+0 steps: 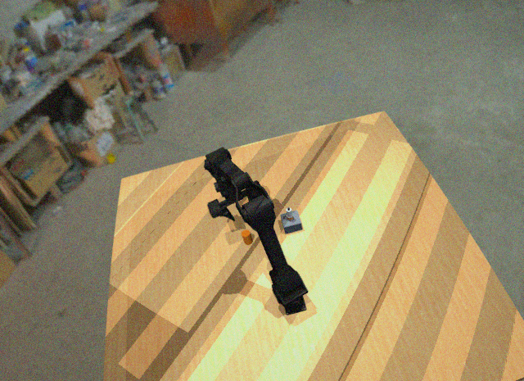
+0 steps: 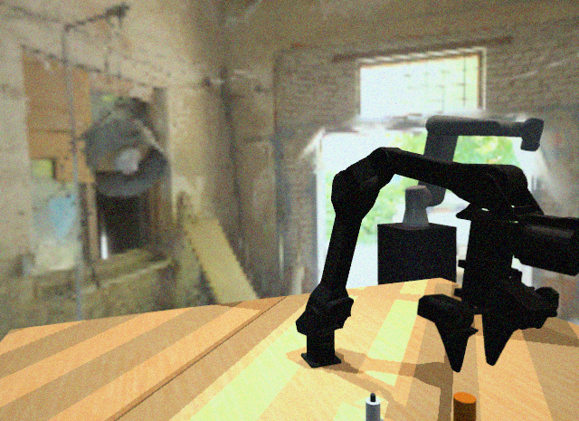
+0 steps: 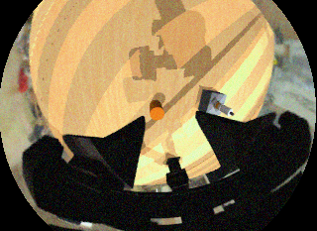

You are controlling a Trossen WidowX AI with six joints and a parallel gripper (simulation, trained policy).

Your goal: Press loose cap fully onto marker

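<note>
Right now the orange cap is 30 mm behind my gripper tip, 10 mm to the left of it and 80 mm below it. From my gripper tip the other things lie so: grey holder block: 10 mm behind, 150 mm to the right, 90 mm below.
</note>
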